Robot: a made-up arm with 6 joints. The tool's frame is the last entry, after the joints.
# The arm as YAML. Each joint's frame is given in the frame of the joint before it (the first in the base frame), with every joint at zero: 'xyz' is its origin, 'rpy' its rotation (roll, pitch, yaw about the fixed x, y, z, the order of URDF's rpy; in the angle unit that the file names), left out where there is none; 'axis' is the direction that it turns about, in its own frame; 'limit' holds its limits. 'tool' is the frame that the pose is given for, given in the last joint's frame.
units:
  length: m
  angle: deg
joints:
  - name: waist
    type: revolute
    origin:
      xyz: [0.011, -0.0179, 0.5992]
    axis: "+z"
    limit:
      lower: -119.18
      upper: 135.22
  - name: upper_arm
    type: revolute
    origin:
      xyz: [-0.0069, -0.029, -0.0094]
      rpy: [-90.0, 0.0, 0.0]
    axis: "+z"
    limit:
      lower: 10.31
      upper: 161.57
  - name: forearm
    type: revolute
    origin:
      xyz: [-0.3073, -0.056, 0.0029]
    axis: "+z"
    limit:
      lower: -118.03
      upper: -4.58
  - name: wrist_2
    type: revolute
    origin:
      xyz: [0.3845, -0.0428, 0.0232]
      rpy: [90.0, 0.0, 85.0]
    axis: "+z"
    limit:
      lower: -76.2
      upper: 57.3
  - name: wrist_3
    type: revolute
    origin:
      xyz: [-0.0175, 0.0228, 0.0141]
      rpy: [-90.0, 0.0, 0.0]
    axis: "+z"
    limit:
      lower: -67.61
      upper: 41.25
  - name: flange
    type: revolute
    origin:
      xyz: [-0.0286, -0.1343, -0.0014]
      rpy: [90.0, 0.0, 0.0]
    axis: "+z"
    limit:
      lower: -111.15
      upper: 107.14
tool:
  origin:
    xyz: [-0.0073, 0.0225, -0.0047]
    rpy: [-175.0, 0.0, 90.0]
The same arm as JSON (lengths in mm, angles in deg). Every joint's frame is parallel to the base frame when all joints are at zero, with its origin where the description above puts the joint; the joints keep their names.
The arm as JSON. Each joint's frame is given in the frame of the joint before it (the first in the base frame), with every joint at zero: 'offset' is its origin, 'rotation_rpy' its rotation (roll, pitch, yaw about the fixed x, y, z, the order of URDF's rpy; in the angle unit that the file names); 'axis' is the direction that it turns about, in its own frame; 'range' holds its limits. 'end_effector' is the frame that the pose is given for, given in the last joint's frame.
{"length_unit": "mm", "angle_unit": "deg", "chain": [
  {"id": "waist", "offset": [11.0, -17.9, 599.2], "rotation_rpy": [0.0, 0.0, 0.0], "axis": "+z", "range": [-119.18, 135.22]},
  {"id": "upper_arm", "offset": [-6.9, -29.0, -9.4], "rotation_rpy": [0.0, 0.0, 0.0], "axis": "+y", "range": [10.31, 161.57]},
  {"id": "forearm", "offset": [-307.3, 2.9, 56.0], "rotation_rpy": [0.0, 0.0, 0.0], "axis": "+y", "range": [-118.03, -4.58]},
  {"id": "wrist_2", "offset": [384.5, 23.2, 42.8], "rotation_rpy": [0.0, 0.0, 0.0], "axis": [0.996191, 0.0, 0.087199], "range": [-76.2, 57.3]},
  {"id": "wrist_3", "offset": [12.5, 22.8, 18.7], "rotation_rpy": [0.0, 0.0, 0.0], "axis": "+y", "range": [-67.61, 41.25]},
  {"id": "flange", "offset": [131.3, -1.4, 40.2], "rotation_rpy": [0.0, 0.0, 0.0], "axis": [0.996191, 0.0, 0.087199], "range": [-111.15, 107.14]}
], "end_effector": {"offset": [-5.3, 22.5, 6.9], "rotation_rpy": [-90.0, 0.0, 90.0]}}

